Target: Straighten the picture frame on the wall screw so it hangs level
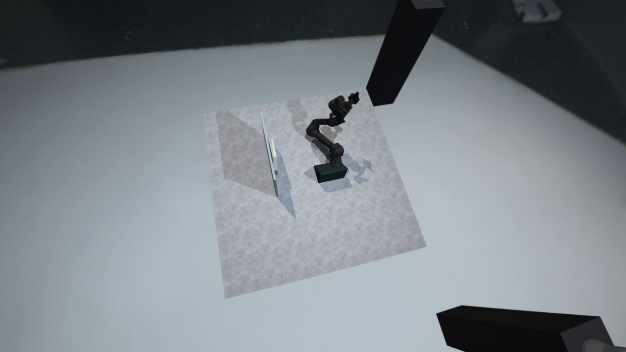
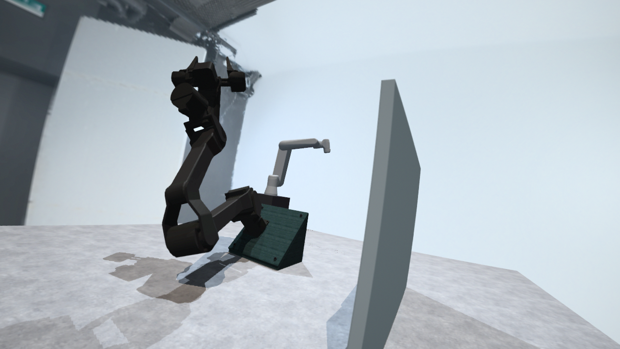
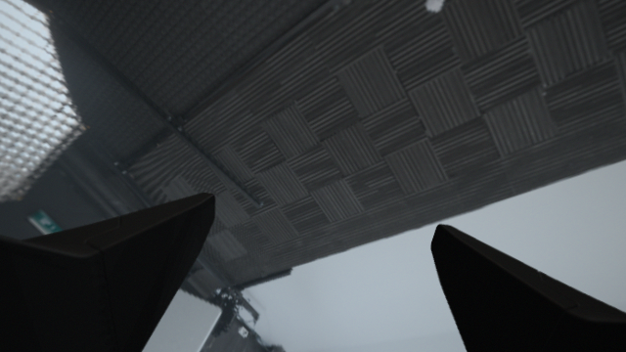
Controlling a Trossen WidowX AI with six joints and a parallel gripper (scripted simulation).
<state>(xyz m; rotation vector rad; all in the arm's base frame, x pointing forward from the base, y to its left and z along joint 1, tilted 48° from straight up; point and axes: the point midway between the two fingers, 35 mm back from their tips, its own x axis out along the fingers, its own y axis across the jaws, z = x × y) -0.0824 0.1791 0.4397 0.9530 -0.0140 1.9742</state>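
Now: the picture frame 500 mm ahead of my gripper tip, 380 mm below it and 80 mm to the left of it. Round my gripper tip: grey-blue wall panel: 510 mm ahead, 390 mm below, 80 mm to the left.
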